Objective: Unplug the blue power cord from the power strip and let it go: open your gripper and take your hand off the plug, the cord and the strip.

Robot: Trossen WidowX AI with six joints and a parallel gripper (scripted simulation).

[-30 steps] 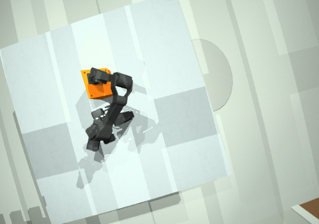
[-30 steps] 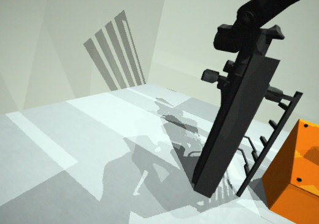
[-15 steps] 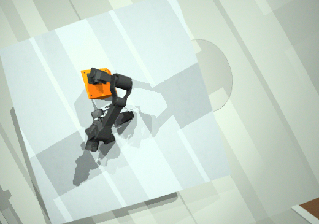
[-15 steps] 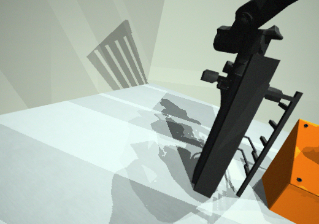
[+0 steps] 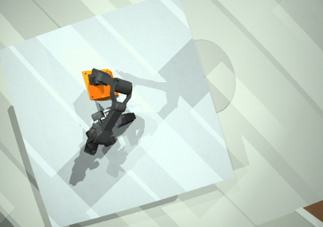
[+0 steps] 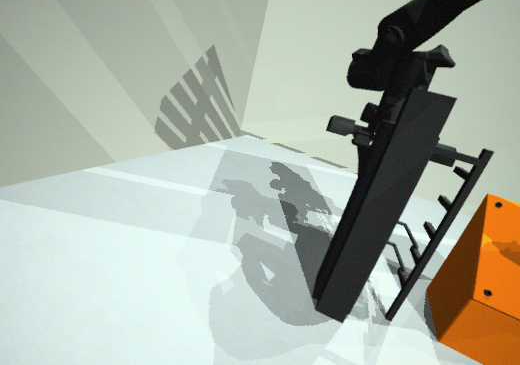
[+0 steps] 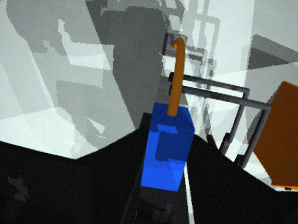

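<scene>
Now: gripper tip 10 mm past the blue plug and 30 mm to the right of it.
</scene>
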